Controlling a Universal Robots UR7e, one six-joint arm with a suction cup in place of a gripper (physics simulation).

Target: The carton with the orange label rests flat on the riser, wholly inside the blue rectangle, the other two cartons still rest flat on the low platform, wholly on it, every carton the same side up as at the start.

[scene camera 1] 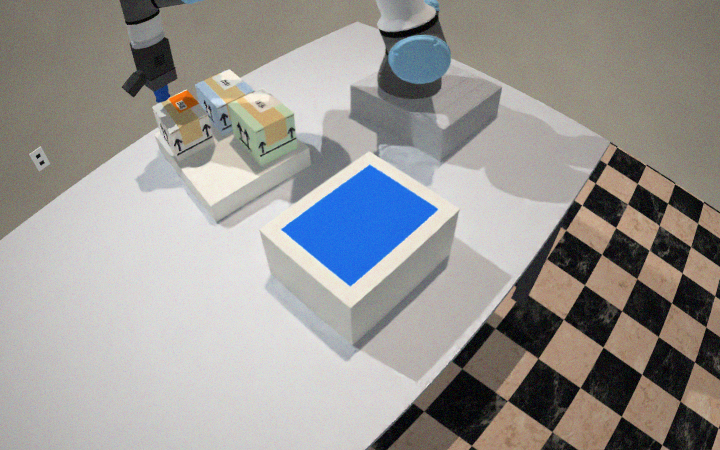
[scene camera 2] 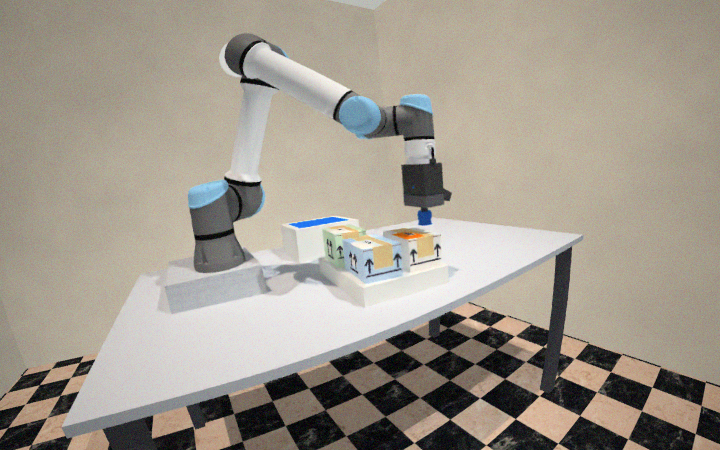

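Pixels of known places: hand, its tool point: [scene camera 1: 163,97] [scene camera 2: 425,224]; arm's base, origin of its link: [scene camera 1: 409,82] [scene camera 2: 220,264].
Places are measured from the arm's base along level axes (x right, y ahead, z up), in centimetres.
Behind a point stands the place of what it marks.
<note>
The carton with the orange label [scene camera 1: 188,130] {y 47.2, x 21.0, z 3.0 cm} [scene camera 2: 424,248] {y 44.3, x 34.6, z 1.8 cm} rests flat at a corner of the low platform [scene camera 1: 217,183] {y 49.1, x 8.6, z -3.5 cm} [scene camera 2: 406,289] {y 37.7, x 35.2, z -6.7 cm}, label up. A pale blue carton [scene camera 1: 208,99] {y 38.8, x 25.6, z 4.3 cm} [scene camera 2: 366,265] {y 28.6, x 33.0, z 0.9 cm} and a pale green carton [scene camera 1: 269,139] {y 37.3, x 5.0, z 2.2 cm} [scene camera 2: 333,248] {y 29.8, x 14.2, z 1.5 cm} rest flat on the same platform, close together, arrows up. My suction cup [scene camera 1: 162,98] [scene camera 2: 424,222] points down, off and empty, a little above the orange-labelled carton, with a small gap in the second view. The riser [scene camera 1: 313,281] {y 53.7, x -25.3, z 2.4 cm} [scene camera 2: 302,245] {y 30.4, x -13.1, z -2.1 cm} bears the blue rectangle [scene camera 1: 361,222] {y 41.7, x -23.5, z 3.7 cm} [scene camera 2: 318,222] {y 40.9, x -21.6, z 3.7 cm}, which has no carton on it.
The robot's grey base block [scene camera 1: 467,111] {y 0.6, x -16.7, z 0.4 cm} [scene camera 2: 212,291] {y -3.9, x 9.4, z -4.6 cm} stands on the white table [scene camera 1: 132,318] {y 79.4, x -1.5, z -8.3 cm} [scene camera 2: 212,355] {y -7.2, x 36.0, z -8.3 cm}, to one side of the platform and riser. The riser is taller than the platform. The table's edge runs beyond the riser, above a checkered floor [scene camera 1: 610,318] [scene camera 2: 451,366].
</note>
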